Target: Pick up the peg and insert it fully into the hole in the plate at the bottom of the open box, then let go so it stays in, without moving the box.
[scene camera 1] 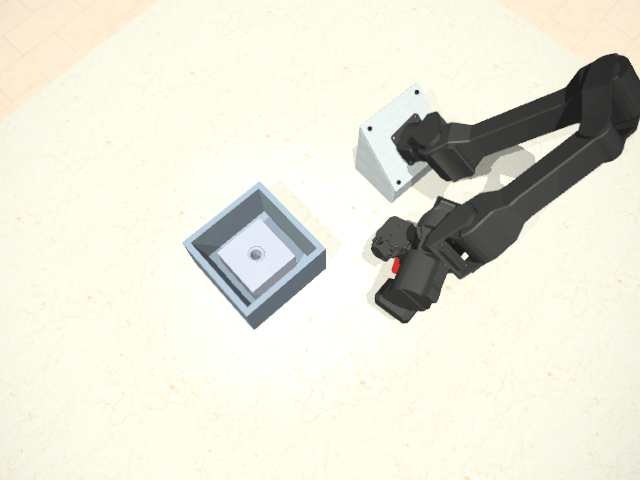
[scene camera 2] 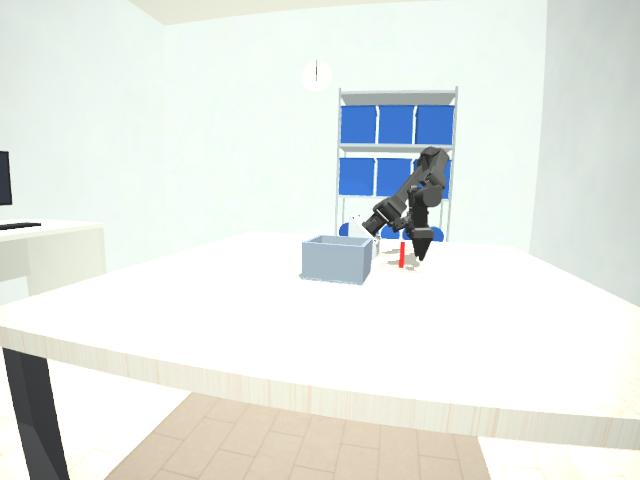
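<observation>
My gripper (scene camera 1: 420,286) (scene camera 2: 419,258) is visible. A blue-grey box (scene camera 1: 203,246) (scene camera 2: 326,258) is visible too.
</observation>
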